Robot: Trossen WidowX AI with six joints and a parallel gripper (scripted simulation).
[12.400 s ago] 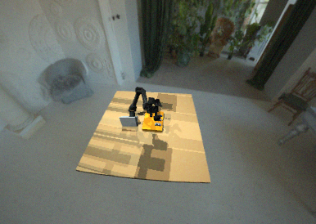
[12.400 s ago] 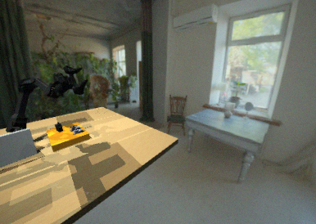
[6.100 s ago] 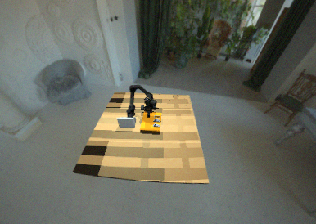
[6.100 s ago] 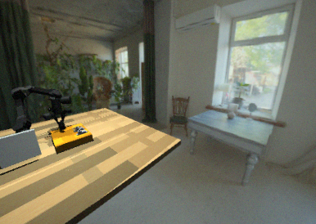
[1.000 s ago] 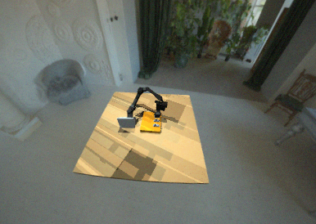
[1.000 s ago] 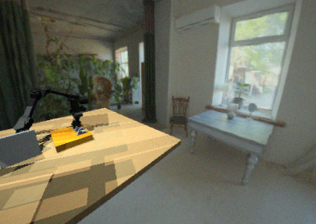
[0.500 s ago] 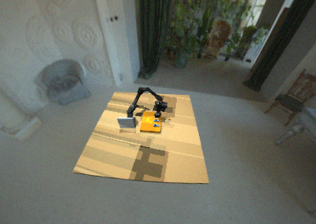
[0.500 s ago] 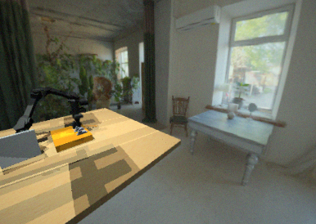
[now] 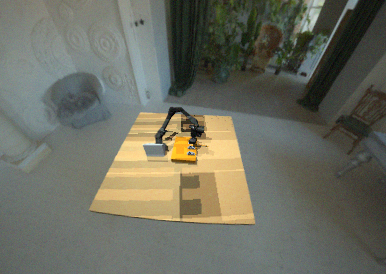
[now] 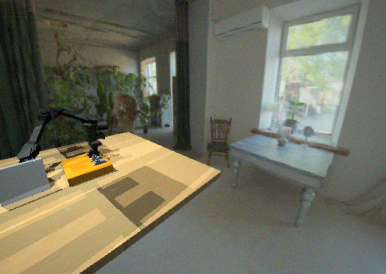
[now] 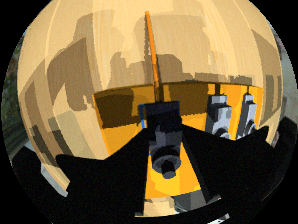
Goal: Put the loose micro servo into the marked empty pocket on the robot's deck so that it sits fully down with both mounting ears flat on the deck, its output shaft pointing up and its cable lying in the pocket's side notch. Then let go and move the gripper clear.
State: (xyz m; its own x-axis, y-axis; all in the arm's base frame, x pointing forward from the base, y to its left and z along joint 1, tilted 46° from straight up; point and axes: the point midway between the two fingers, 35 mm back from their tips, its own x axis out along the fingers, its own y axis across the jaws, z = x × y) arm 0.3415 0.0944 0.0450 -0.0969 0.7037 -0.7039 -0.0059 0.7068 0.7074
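Right now my gripper tip is 12 cm past the orange deck, 8 cm to the left of it and 5 cm above it.
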